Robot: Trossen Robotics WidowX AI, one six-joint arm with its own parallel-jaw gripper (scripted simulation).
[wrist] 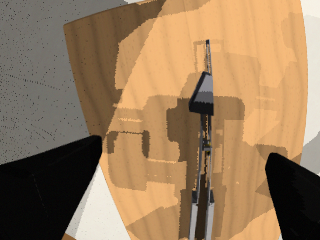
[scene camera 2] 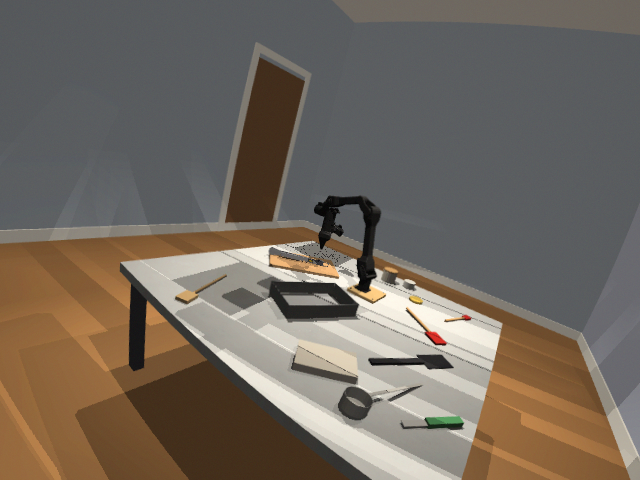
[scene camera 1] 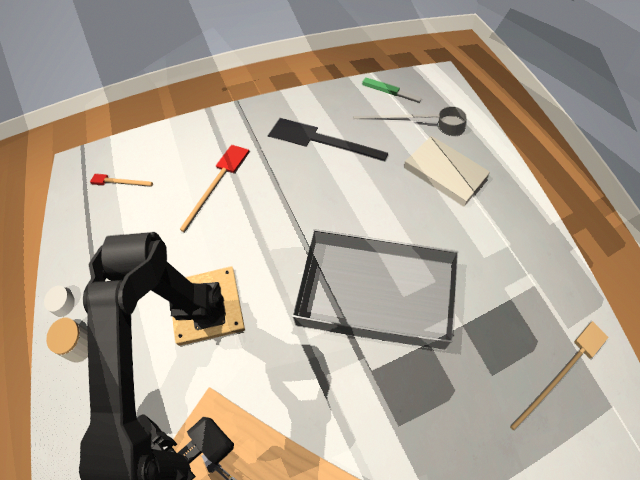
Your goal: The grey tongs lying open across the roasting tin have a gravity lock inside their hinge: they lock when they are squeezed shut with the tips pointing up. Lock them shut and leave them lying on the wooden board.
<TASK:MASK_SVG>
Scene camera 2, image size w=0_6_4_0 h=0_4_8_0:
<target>beige block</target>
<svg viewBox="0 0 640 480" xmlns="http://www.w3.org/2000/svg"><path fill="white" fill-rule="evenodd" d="M299 340L292 370L356 384L358 379L356 353Z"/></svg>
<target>black spatula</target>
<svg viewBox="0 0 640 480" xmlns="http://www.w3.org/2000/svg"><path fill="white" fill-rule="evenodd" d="M454 368L445 357L439 354L416 355L418 358L368 359L371 365L421 364L425 365L427 369Z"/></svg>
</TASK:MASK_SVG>
